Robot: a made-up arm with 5 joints.
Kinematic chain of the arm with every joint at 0, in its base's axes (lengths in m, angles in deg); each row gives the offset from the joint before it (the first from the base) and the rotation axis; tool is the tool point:
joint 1: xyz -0.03 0 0.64 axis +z
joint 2: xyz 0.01 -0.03 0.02 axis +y
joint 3: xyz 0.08 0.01 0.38 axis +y
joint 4: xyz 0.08 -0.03 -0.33 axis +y
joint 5: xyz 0.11 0 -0.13 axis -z
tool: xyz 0 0.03 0
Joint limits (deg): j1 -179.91..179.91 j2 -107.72..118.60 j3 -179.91..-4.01 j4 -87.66..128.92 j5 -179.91..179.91
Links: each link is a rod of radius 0.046 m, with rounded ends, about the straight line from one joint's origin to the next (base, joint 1, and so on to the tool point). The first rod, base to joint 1, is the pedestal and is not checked.
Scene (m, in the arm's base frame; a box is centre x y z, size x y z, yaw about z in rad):
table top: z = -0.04
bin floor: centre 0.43 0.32 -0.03 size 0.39 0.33 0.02 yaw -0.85
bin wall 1: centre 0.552 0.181 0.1 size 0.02 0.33 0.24 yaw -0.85
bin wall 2: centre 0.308 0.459 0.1 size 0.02 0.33 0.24 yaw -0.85
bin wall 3: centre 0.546 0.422 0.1 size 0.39 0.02 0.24 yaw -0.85
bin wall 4: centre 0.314 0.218 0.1 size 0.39 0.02 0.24 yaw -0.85
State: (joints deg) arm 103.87 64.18 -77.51 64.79 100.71
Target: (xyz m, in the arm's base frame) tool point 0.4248 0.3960 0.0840
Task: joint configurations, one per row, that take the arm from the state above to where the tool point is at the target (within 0.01 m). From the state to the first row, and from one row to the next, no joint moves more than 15 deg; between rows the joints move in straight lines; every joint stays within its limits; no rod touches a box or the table.
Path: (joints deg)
1: 89.52 62.64 -78.80 65.33 101.35
2: 75.16 61.10 -80.08 65.87 101.99
3: 60.81 59.56 -81.37 66.42 102.64
4: 46.46 58.02 -82.65 66.96 103.28
5: 46.45 69.43 -90.95 60.36 103.00
6: 46.43 80.84 -99.24 53.76 102.73
7: 46.42 92.24 -107.53 47.17 102.46

